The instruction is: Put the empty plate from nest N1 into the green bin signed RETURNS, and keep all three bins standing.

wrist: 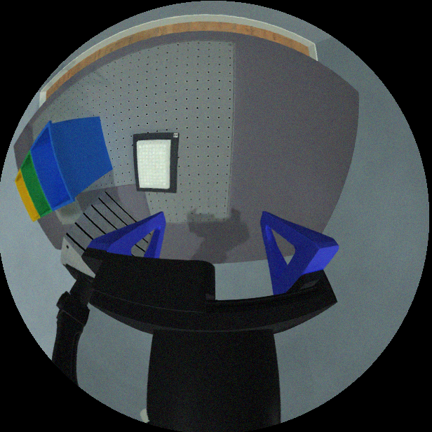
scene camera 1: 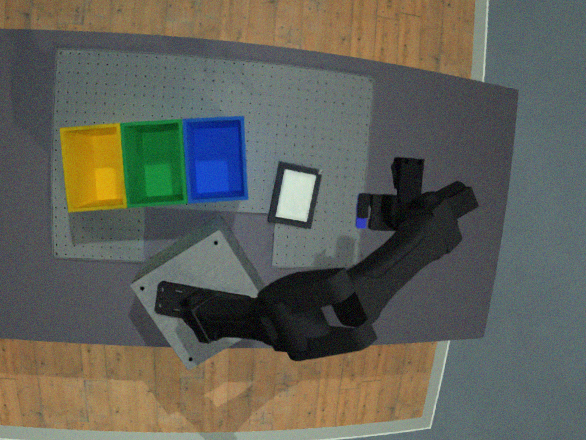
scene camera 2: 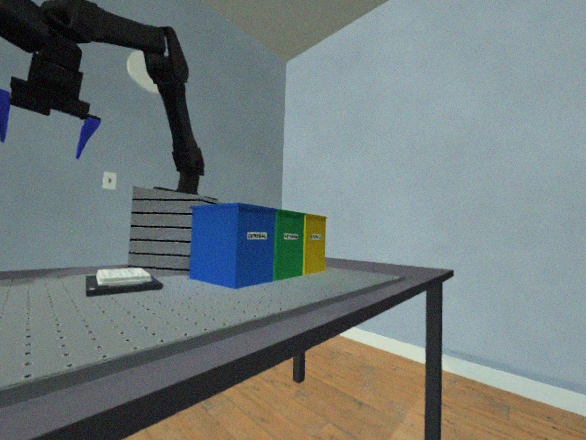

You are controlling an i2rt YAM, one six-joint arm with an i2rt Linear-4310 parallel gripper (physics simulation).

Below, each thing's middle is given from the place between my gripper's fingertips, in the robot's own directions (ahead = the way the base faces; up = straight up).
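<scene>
White plate (scene camera 1: 296, 191): my hand is 2 cm past it, 14 cm to the right of it and 23 cm above it. Distances from my hand to the others: green bin (scene camera 1: 153, 151), 16 cm below and 48 cm to the left; dark nest (scene camera 1: 278, 181), 2 cm behind, 14 cm to the left and 24 cm below; blue bin (scene camera 2: 232, 245), 3 cm ahead, 36 cm to the left and 16 cm below.
</scene>
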